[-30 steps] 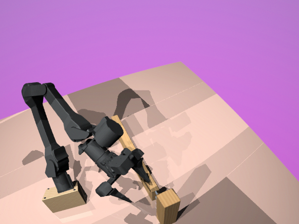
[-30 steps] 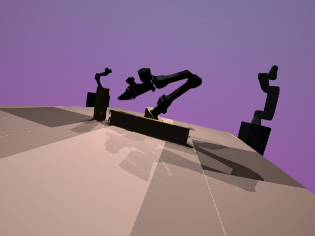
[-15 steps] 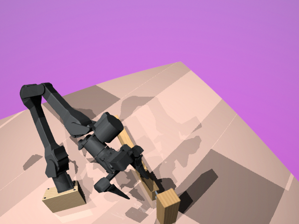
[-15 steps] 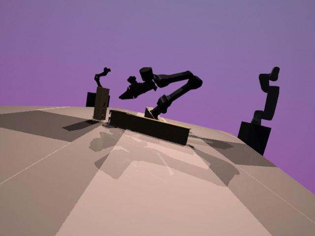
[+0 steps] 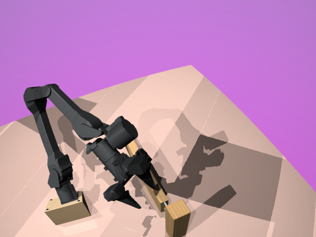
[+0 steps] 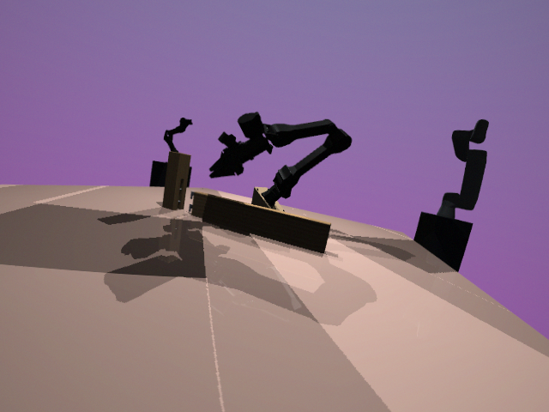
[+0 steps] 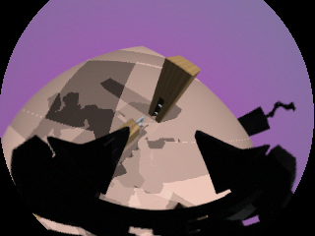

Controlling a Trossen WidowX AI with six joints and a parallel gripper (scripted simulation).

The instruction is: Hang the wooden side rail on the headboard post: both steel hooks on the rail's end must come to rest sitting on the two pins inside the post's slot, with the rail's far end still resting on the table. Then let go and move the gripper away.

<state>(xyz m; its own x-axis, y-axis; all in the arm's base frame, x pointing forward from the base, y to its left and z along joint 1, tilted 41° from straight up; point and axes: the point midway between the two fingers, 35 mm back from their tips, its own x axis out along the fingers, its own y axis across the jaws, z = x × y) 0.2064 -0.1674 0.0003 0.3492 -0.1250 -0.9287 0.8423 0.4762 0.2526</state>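
Now: the wooden headboard post 10 cm to the right of my gripper tip, 5 cm below it and 4 cm ahead of it.
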